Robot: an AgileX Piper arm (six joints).
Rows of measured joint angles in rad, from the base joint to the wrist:
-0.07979, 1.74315, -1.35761, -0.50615, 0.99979, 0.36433
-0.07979, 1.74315, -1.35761, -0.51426, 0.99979, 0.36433
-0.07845, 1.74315, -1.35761, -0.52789, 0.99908, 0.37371
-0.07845, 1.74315, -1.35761, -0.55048, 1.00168, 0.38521
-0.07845, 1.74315, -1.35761, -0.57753, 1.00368, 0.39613
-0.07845, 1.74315, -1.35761, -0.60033, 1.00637, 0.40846
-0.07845, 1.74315, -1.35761, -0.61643, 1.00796, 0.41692
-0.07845, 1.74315, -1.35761, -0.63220, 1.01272, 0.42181
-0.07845, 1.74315, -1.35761, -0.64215, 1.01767, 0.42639
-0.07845, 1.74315, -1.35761, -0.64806, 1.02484, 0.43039
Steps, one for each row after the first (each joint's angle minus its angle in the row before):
0.00000, 0.00000, 0.00000, -0.00811, 0.00000, 0.00000
0.00134, 0.00000, 0.00000, -0.01363, -0.00071, 0.00938
0.00000, 0.00000, 0.00000, -0.02259, 0.00260, 0.01150
0.00000, 0.00000, 0.00000, -0.02705, 0.00200, 0.01092
0.00000, 0.00000, 0.00000, -0.02280, 0.00269, 0.01233
0.00000, 0.00000, 0.00000, -0.01610, 0.00159, 0.00846
0.00000, 0.00000, 0.00000, -0.01577, 0.00476, 0.00489
0.00000, 0.00000, 0.00000, -0.00995, 0.00495, 0.00458
0.00000, 0.00000, 0.00000, -0.00591, 0.00717, 0.00400

